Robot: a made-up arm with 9 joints. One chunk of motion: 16 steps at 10 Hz.
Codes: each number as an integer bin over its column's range. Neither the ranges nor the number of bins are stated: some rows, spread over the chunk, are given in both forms.
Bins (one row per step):
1: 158 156 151 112 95 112 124 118 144
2: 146 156 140 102 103 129 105 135 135
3: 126 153 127 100 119 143 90 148 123
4: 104 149 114 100 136 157 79 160 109
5: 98 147 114 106 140 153 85 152 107
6: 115 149 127 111 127 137 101 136 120
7: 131 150 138 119 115 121 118 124 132
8: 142 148 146 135 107 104 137 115 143
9: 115 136 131 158 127 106 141 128 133
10: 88 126 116 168 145 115 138 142 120
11: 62 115 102 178 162 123 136 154 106
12: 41 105 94 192 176 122 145 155 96
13: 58 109 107 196 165 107 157 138 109
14: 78 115 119 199 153 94 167 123 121
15: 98 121 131 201 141 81 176 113 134
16: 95 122 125 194 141 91 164 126 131
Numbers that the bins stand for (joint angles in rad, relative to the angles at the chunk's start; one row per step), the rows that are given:
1: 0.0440 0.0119 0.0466 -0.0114 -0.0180 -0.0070 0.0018 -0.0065 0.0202
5: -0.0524 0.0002 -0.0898 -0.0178 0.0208 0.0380 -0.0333 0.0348 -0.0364
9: -0.0251 -0.0140 -0.0271 0.0373 0.0096 -0.0136 0.0172 0.0056 0.0034
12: -0.1441 -0.0541 -0.1635 0.0733 0.0518 0.0040 0.0208 0.0384 -0.0532
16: -0.0573 -0.0321 -0.0492 0.0754 0.0216 -0.0301 0.0379 0.0032 0.0004
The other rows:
2: 0.0247 0.0119 0.0061 -0.0220 -0.0111 0.0116 -0.0153 0.0141 0.0065
3: -0.0074 0.0080 -0.0418 -0.0241 0.0027 0.0270 -0.0288 0.0299 -0.0119
4: -0.0428 0.0028 -0.0898 -0.0241 0.0173 0.0424 -0.0387 0.0445 -0.0333
6: -0.0251 0.0028 -0.0418 -0.0125 0.0096 0.0204 -0.0189 0.0153 -0.0165
7: 0.0006 0.0041 -0.0013 -0.0040 -0.0008 0.0029 -0.0036 0.0007 0.0019
8: 0.0183 0.0015 0.0282 0.0129 -0.0077 -0.0158 0.0136 -0.0102 0.0187
10: -0.0685 -0.0269 -0.0824 0.0479 0.0251 -0.0037 0.0145 0.0226 -0.0165
11: -0.1103 -0.0412 -0.1340 0.0585 0.0398 0.0051 0.0127 0.0372 -0.0379
13: -0.1167 -0.0489 -0.1156 0.0775 0.0424 -0.0125 0.0316 0.0178 -0.0333
14: -0.0846 -0.0412 -0.0713 0.0807 0.0320 -0.0268 0.0406 -0.0005 -0.0149
15: -0.0524 -0.0334 -0.0271 0.0828 0.0216 -0.0411 0.0487 -0.0126 0.0049

